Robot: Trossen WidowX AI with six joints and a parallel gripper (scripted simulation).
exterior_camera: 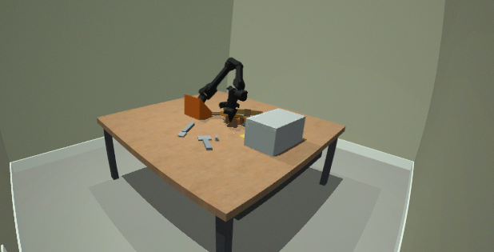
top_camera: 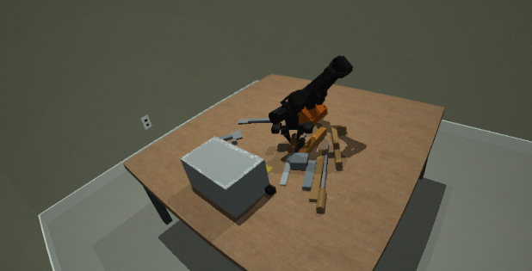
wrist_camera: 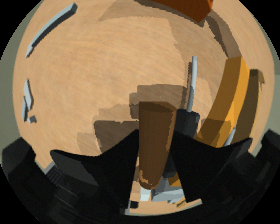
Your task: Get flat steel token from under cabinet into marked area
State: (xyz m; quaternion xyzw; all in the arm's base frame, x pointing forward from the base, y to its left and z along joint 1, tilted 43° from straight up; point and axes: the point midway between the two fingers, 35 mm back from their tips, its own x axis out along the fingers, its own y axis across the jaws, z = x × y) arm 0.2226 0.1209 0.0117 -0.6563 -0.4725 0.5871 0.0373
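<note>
The orange bar is 80 mm to the left of my gripper tip and 50 mm behind it. From my gripper tip the other things lie so: grey block: 120 mm to the left, 90 mm ahead, 10 mm above; wooden stick: 230 mm to the left, 90 mm ahead; grey t-piece: 320 mm to the right, 160 mm ahead.
</note>
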